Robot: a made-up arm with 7 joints.
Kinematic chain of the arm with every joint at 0, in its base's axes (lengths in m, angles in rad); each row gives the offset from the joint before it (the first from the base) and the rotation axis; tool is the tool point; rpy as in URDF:
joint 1: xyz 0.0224 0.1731 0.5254 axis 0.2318 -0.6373 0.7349
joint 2: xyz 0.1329 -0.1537 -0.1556 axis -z
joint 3: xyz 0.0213 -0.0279 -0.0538 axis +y
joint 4: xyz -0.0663 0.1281 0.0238 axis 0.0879 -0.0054 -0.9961
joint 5: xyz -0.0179 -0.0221 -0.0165 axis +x
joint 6: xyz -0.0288 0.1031 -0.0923 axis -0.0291 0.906 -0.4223
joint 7: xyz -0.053 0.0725 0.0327 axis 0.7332 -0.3 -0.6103
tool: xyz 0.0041 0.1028 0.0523 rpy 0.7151 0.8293 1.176
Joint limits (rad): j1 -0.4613..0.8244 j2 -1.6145..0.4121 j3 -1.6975..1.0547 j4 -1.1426..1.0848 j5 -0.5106..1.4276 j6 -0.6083..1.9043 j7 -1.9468..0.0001
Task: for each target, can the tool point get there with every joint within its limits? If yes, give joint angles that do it. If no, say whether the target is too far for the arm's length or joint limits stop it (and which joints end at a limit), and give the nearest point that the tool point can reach.
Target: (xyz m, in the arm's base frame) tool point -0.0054 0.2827 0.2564
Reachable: yes | joints 0.7219 -0.4051 0.3212 -0.2324 -0.3076 1.6915 -1.7704
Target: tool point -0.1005 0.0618 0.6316
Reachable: yes | joints -0.0143 -0.8055 0.8422 -0.6077 0.6303 -0.3633 -0.6676
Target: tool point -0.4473 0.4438 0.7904
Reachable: no: joint limits stop it (at a limit: joint 1, joint 3, joint 6) | nearest point -0.2176 0.2208 0.5741 | short by 0.386 m
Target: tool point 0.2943 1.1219 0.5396
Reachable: no: too far | nearest point 0.3034 0.6156 0.4488 | short by 0.514 m
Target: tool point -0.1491 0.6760 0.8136
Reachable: no: joint limits stop it (at a limit: joint 1, joint 3, joint 6) | nearest point 0.0414 0.4581 0.6430 | short by 0.336 m
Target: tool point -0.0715 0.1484 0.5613
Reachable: yes | joints 0.6445 -0.2071 0.2594 -0.3576 1.0496 -0.0533 -0.5541
